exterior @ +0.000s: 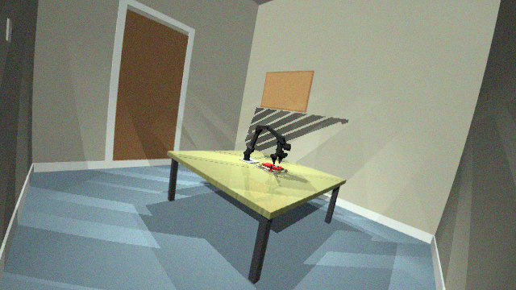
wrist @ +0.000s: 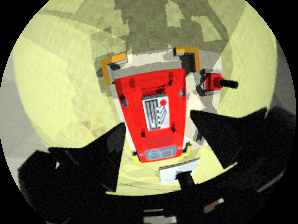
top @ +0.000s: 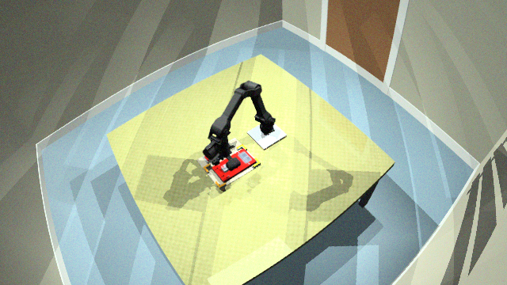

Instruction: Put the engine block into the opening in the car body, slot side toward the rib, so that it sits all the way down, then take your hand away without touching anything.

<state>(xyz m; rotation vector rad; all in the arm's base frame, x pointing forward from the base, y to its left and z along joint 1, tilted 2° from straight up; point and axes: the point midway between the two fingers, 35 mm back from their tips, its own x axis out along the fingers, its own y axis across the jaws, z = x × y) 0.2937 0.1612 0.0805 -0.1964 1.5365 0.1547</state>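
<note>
My gripper tip is 3 cm above the grey engine block.
</note>
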